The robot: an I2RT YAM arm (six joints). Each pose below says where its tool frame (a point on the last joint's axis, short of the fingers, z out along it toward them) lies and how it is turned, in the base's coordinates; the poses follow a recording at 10 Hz.
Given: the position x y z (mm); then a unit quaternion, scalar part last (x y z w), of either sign.
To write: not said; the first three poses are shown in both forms.
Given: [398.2 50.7 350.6 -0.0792 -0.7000 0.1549 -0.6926]
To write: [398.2 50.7 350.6 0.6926 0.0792 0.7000 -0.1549]
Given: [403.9 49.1 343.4 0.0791 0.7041 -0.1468 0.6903]
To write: [403.9 49.1 343.4 0.6903 0.0791 0.7041 -0.1468]
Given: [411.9 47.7 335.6 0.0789 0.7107 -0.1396 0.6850]
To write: [411.9 47.7 335.6 0.6850 0.0789 0.7107 -0.1396]
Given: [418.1 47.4 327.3 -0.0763 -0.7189 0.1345 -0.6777]
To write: [418.1 47.4 327.3 0.6777 0.0763 0.7189 -0.1345]
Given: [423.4 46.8 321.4 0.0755 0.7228 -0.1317 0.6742]
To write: [423.4 46.8 321.4 0.6742 0.0755 0.7228 -0.1317]
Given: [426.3 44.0 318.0 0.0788 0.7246 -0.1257 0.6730]
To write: [426.3 44.0 318.0 0.6730 0.0788 0.7246 -0.1257]
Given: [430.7 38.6 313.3 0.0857 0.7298 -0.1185 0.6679]
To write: [430.7 38.6 313.3 0.6679 0.0857 0.7298 -0.1185]
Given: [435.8 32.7 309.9 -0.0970 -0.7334 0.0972 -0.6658]
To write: [435.8 32.7 309.9 0.6658 0.0970 0.7334 -0.0972]
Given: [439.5 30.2 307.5 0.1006 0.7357 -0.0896 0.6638]
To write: [439.5 30.2 307.5 0.6638 0.1006 0.7357 -0.0896]
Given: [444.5 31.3 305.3 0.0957 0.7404 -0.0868 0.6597]
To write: [444.5 31.3 305.3 0.6597 0.0957 0.7404 -0.0868]
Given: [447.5 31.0 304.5 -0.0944 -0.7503 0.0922 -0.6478]
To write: [447.5 31.0 304.5 0.6478 0.0944 0.7503 -0.0922]
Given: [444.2 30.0 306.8 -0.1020 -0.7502 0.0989 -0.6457]
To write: [444.2 30.0 306.8 0.6457 0.1020 0.7502 -0.0989]
